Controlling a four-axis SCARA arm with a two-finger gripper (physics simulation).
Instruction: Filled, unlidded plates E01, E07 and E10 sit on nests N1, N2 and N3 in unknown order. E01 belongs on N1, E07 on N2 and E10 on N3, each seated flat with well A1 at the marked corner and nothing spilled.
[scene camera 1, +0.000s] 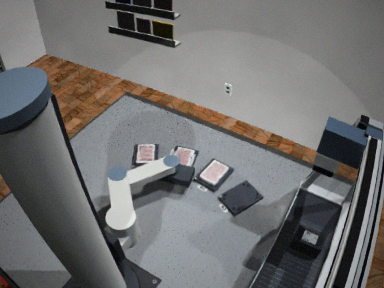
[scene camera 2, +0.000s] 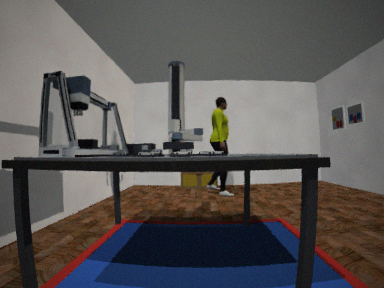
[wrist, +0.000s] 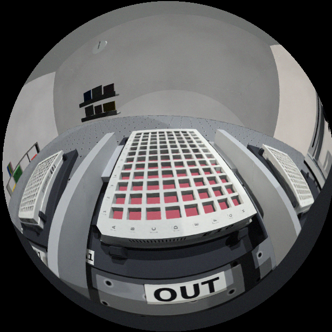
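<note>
Plate E10, white with red wells, is over the OUT nest. Its row A, column 1 corner is at the near left, by the partly hidden A1 tag. I cannot tell whether it rests on the nest. My gripper is shut on plate E10, with one finger along each long side; the right pad is hidden. Another plate sits on the nest to the left, and a third plate on the nest to the right; their names are unreadable. A dark nest at the far right holds no plate.
A gantry machine with a dark deck stands at the right in scene camera 1; a black box is on the deck. The arm's column stands at the left there. A person in yellow is behind the table.
</note>
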